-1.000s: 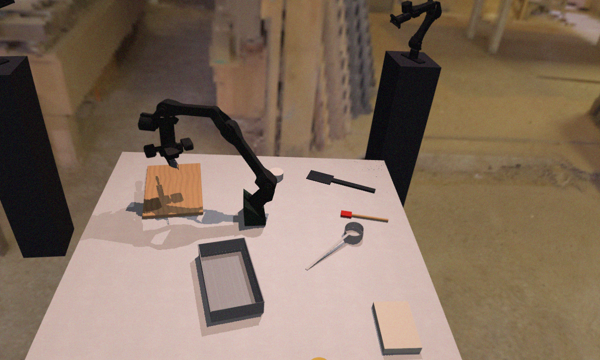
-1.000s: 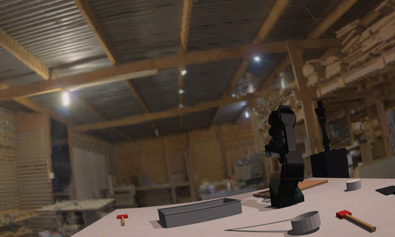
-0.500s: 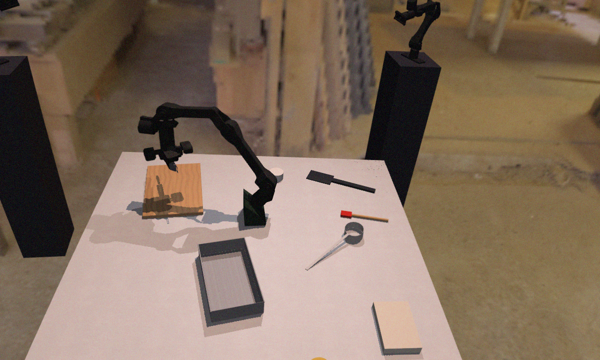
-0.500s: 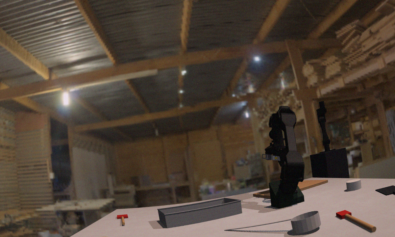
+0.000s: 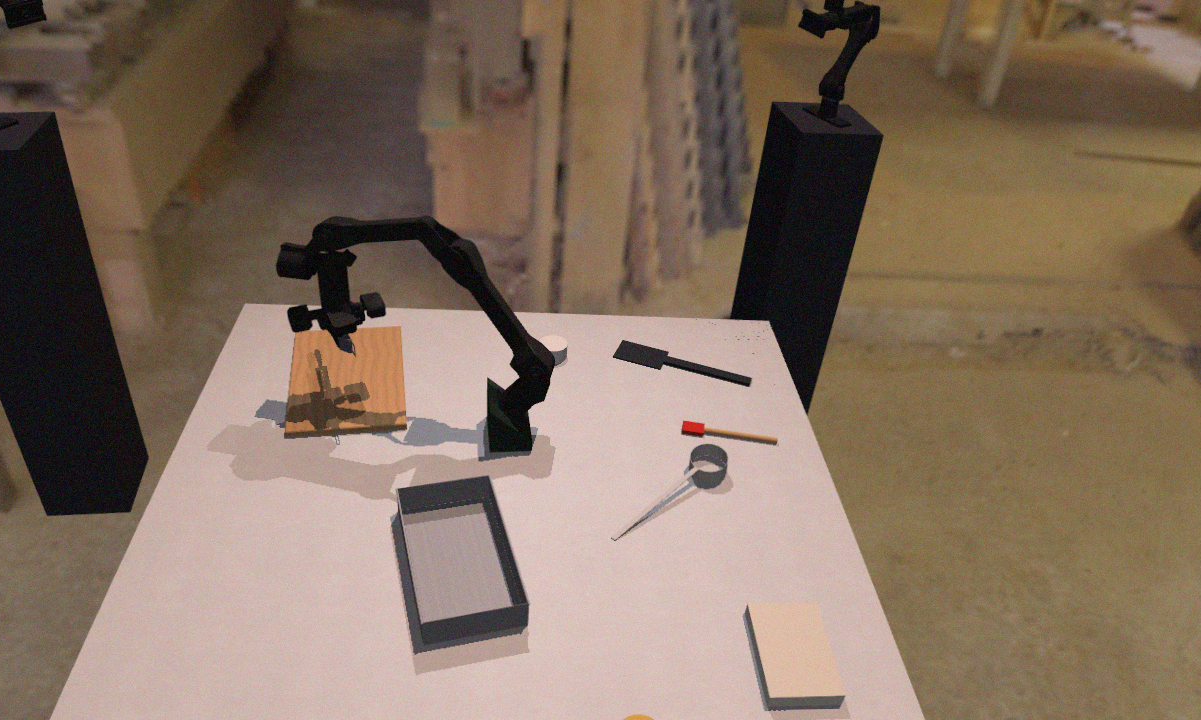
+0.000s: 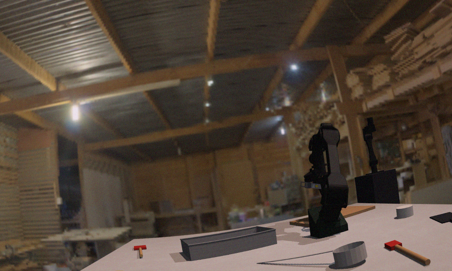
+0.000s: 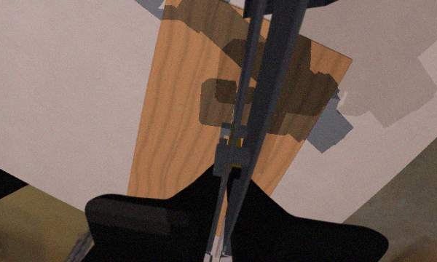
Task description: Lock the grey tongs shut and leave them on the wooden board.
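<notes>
My gripper tip is 110 mm above the wooden board and 40 mm past it. Round my gripper tip: black spatula: 740 mm to the left, 110 mm below, 60 mm behind; white cylinder: 460 mm to the left, 100 mm below, 100 mm behind; dark grey roasting tin: 500 mm ahead, 220 mm to the left, 90 mm below.
</notes>
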